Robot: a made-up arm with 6 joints.
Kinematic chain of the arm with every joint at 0, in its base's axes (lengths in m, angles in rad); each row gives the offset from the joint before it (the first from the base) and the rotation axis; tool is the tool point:
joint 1: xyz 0 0 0.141 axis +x
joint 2: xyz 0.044 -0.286 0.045 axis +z
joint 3: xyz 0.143 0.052 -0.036 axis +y
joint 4: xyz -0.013 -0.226 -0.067 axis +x
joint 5: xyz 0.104 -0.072 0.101 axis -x
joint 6: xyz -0.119 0 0.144 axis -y
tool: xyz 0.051 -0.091 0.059
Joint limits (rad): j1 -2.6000..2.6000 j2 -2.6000..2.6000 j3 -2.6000..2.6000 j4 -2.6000..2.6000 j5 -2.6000..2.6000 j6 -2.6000..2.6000
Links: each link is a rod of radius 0.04 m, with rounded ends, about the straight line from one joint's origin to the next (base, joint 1, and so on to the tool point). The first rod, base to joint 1, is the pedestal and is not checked.
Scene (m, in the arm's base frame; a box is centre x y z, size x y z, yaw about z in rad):
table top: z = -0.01
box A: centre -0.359 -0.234 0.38 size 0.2 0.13 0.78 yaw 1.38
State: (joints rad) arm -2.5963 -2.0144 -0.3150 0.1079 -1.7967 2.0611
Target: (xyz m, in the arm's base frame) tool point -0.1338 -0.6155 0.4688
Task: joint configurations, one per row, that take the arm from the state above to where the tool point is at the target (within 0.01 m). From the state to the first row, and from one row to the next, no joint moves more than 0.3 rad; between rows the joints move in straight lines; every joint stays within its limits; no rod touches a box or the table.
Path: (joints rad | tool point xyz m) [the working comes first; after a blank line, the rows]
Joints at the target: -0.8299 -1.0888 -0.7723 0.7540 -1.7632 1.7374
Straight joint move there: touches box A.

1: -2.3529 -1.7791 -0.4980 0.3933 -1.7003 1.9857 | -0.3533 0.1065 0.5087
2: -2.1096 -1.5438 -0.6810 0.6787 -1.6040 1.9103 | -0.3150 0.0644 0.6804
3: -1.8662 -1.3086 -0.8640 0.9641 -1.5076 1.8349 | -0.2089 -0.0397 0.8263
4: -1.6228 -1.0733 -1.0470 1.2495 -1.4113 1.7595 | -0.0440 -0.1886 0.8972
5: -1.3795 -0.8380 -1.2300 1.5349 -1.3149 1.6842 | 0.1526 -0.3355 0.8625
6: -1.1963 -0.9216 -1.0775 1.2746 -1.4643 1.7019 | 0.0470 -0.4825 0.7626
7: -1.0131 -1.0052 -0.9249 1.0143 -1.6137 1.7197 | -0.0508 -0.5778 0.6228
8: -0.8299 -1.0888 -0.7723 0.7540 -1.7632 1.7374 | -0.1338 -0.6155 0.4688

